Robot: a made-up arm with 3 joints. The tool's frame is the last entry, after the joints. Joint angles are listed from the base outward.
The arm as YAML. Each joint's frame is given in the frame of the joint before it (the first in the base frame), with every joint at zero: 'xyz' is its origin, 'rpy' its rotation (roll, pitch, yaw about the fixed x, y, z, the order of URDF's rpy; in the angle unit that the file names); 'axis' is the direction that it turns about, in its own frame. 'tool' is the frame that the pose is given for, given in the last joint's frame.
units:
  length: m
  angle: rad
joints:
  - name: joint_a
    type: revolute
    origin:
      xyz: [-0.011, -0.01, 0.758]
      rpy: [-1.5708, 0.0, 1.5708]
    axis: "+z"
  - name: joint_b
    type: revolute
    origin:
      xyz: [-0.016, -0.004, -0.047]
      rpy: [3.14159, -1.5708, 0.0]
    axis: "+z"
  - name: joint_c
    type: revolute
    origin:
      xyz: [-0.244, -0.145, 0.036]
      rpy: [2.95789, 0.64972, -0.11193]
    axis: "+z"
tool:
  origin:
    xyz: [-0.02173, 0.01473, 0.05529]
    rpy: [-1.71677, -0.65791, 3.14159]
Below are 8 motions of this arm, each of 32 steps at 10 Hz.
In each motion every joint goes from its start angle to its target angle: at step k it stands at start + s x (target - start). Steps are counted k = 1, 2, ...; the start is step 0. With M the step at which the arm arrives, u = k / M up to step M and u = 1 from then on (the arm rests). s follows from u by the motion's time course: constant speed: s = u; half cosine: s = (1 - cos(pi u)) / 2; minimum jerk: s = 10 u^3 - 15 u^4 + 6 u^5.
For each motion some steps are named. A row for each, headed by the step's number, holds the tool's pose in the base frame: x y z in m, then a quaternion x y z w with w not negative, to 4 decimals.
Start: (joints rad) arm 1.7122 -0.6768 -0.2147
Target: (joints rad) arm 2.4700 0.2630 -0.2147
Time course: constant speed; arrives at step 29
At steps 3, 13, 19, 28, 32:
3: 0.3727 0.0145 0.7623 -0.8037 -0.1328 0.1547 0.5590
13: 0.3612 -0.0812 0.8059 -0.8870 -0.0192 0.0392 0.4597
19: 0.3379 -0.1219 0.8529 -0.9195 0.0333 -0.0431 0.3892
28: 0.2819 -0.1484 0.9380 -0.9408 0.0862 -0.1790 0.2745
32: 0.2743 -0.1486 0.9477 -0.9411 0.0900 -0.1947 0.2614

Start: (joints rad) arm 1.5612 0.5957 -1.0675
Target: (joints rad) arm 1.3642 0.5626 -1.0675
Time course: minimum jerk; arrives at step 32
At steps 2, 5, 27, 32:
2: 0.1648 -0.3079 0.7760 -0.6959 0.5537 -0.3410 0.3047
5: 0.1651 -0.3078 0.7743 -0.6954 0.5543 -0.3393 0.3067
27: 0.1744 -0.3017 0.7200 -0.6719 0.5720 -0.2830 0.3759
32: 0.1747 -0.3013 0.7183 -0.6711 0.5724 -0.2812 0.3780

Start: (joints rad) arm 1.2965 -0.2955 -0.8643
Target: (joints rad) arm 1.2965 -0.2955 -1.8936
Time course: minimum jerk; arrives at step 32
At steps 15, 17, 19, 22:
15: 0.3465 -0.0996 0.7588 -0.8183 0.2942 -0.2045 0.4495
17: 0.3440 -0.0999 0.7607 -0.8217 0.3280 -0.2288 0.4061
19: 0.3416 -0.0998 0.7626 -0.8221 0.3596 -0.2514 0.3627
22: 0.3386 -0.0992 0.7652 -0.8185 0.3992 -0.2798 0.3041

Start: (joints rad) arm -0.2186 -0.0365 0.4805
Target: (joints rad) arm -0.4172 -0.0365 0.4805
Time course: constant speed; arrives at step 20
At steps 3, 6, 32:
3: 0.3398 0.0168 0.6234 0.2647 -0.1993 -0.0498 0.9422
6: 0.3398 0.0208 0.6243 0.2787 -0.1986 -0.0528 0.9381
32: 0.3398 0.0391 0.6299 0.3432 -0.1944 -0.0664 0.9165

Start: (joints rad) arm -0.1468 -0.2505 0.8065
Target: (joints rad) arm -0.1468 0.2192 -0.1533
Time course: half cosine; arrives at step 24
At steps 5, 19, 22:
5: 0.3577 -0.0062 0.6784 0.2806 -0.3620 -0.0450 0.8878
19: 0.2980 0.0123 0.5502 0.0567 0.1057 0.0123 0.9927
22: 0.2877 0.0135 0.5383 0.0317 0.1571 0.0238 0.9868

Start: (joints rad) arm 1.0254 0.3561 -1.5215
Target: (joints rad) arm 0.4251 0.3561 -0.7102
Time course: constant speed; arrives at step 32
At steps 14, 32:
14: 0.2309 -0.2043 0.5873 -0.5745 0.5765 -0.0997 0.5724
32: 0.2402 -0.1311 0.5279 -0.3821 0.4404 -0.0162 0.8123

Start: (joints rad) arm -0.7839 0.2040 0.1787
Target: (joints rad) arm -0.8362 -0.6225 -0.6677
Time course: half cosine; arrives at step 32
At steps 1, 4, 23, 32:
1: 0.2947 0.1347 0.6027 0.4299 0.0353 -0.0022 0.9022
4: 0.3006 0.1299 0.6079 0.4229 0.0313 -0.0003 0.9057
23: 0.3706 -0.0037 0.7349 0.2520 -0.0269 -0.0203 0.9671
32: 0.3691 -0.0401 0.7652 0.2122 -0.0309 -0.0416 0.9758

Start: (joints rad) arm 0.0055 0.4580 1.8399
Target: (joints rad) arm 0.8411 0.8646 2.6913
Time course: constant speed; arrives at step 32
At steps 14, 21, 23, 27, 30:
14: 0.1842 -0.1307 0.5245 0.3599 -0.5653 -0.1672 0.7232
21: 0.1564 -0.1790 0.5429 0.3124 -0.6149 -0.1395 0.7105
23: 0.1483 -0.1921 0.5504 0.2987 -0.6291 -0.1298 0.7058
27: 0.1317 -0.2169 0.5679 0.2715 -0.6570 -0.1081 0.6950
30: 0.1191 -0.2340 0.5833 0.2513 -0.6774 -0.0896 0.6856

